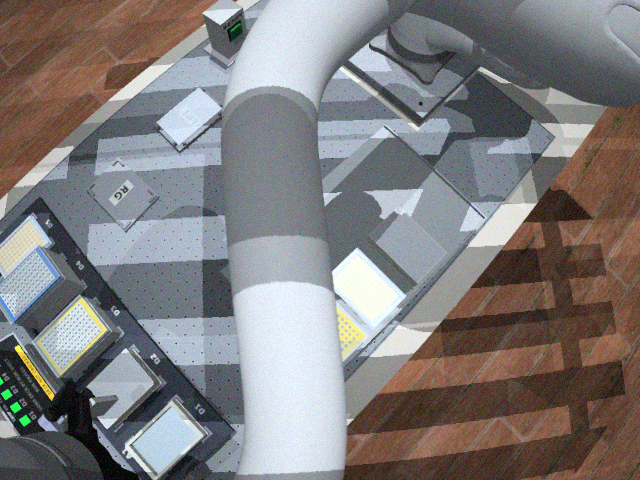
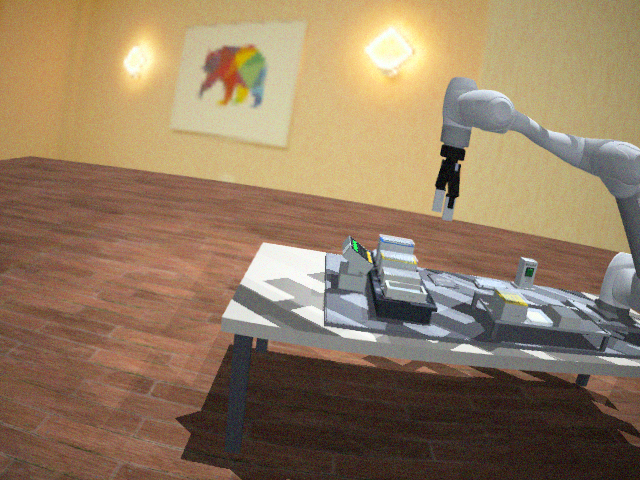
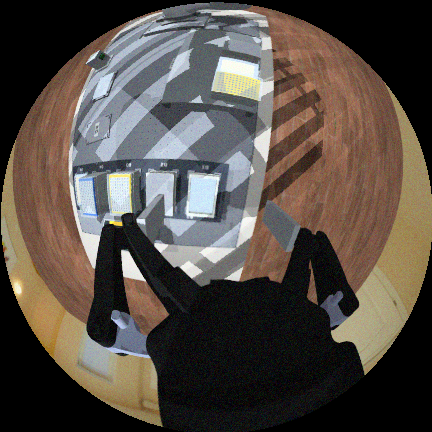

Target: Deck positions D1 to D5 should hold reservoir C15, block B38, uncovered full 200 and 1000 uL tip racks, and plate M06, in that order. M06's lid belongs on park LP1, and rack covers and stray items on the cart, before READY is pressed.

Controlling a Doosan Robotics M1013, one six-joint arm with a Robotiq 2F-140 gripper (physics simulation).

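Observation:
My gripper is open and empty, high above the deck's front side. The reservoir with light blue contents is on D1. A plain grey block is on D2. A yellow-rimmed uncovered tip rack is on D3, a blue-rimmed uncovered one on D4. A plate with pale yellow wells is on D5, partly hidden. A pale lid lies on the LP1 park. The READY button is green.
The cart holds a yellow-dotted box, a cream-topped plate and a grey cover. The RG pad lies between LP1 and the deck. A status panel with green lights and an orange strip stands behind the deck.

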